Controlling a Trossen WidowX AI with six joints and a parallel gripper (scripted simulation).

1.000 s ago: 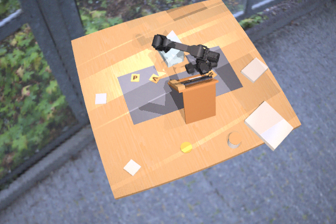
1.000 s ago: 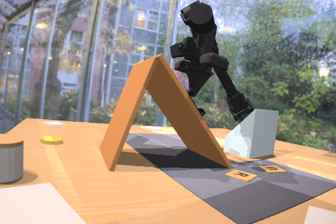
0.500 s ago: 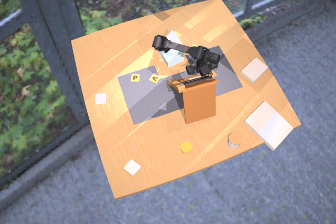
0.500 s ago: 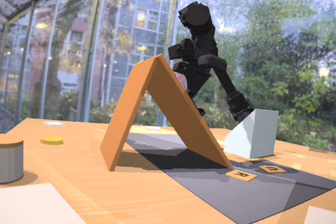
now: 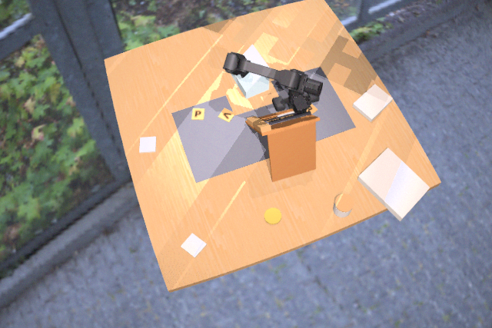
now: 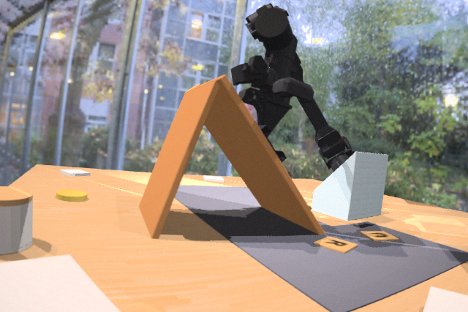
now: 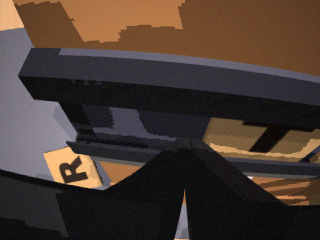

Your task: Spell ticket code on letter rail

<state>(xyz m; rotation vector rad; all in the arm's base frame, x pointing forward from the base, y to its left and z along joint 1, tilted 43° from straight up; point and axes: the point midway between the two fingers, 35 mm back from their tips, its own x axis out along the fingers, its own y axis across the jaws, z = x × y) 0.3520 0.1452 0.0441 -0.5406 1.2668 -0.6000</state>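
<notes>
Right now my gripper tip is 4 cm to the left of the t tile and 1 cm above it. Round my gripper tip: white ticket: 6 cm behind, 1 cm to the right, 8 cm below; grey mat: 16 cm behind, 9 cm to the right, 17 cm below.
</notes>
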